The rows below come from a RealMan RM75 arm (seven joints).
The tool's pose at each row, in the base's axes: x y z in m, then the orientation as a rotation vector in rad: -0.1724 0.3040 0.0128 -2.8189 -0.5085 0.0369; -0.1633 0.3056 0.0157 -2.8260 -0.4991 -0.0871; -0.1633 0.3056 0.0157 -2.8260 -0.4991 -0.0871; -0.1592 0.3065 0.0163 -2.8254 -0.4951 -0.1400; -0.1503 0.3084 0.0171 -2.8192 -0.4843 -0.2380; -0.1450 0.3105 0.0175 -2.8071 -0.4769 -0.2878; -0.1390 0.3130 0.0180 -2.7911 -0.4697 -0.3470; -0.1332 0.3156 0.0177 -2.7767 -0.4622 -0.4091; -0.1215 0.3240 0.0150 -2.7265 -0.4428 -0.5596; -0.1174 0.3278 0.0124 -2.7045 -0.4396 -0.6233; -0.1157 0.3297 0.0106 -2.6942 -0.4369 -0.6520; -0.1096 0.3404 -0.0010 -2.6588 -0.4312 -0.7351
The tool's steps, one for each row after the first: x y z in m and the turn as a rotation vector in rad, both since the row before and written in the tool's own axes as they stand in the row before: 0.0092 0.0009 -0.0030 -0.0214 0.0834 -0.0046; 0.0000 0.0000 0.0000 0.0000 0.0000 0.0000; 0.0042 0.0004 -0.0003 -0.0070 0.0359 -0.0023; 0.0091 0.0012 0.0002 -0.0100 0.0674 -0.0025; 0.0057 -0.0002 0.0008 0.0026 0.0362 -0.0004; 0.0064 -0.0003 0.0012 0.0034 0.0433 -0.0018; 0.0060 -0.0002 0.0022 0.0000 0.0448 -0.0020; 0.0120 -0.0028 0.0079 0.0092 0.1126 -0.0048; 0.0034 -0.0013 0.0050 0.0023 0.0473 -0.0060; 0.0010 -0.0006 0.0029 0.0009 0.0216 -0.0019; 0.0018 -0.0045 0.0162 0.0062 0.0638 -0.0069
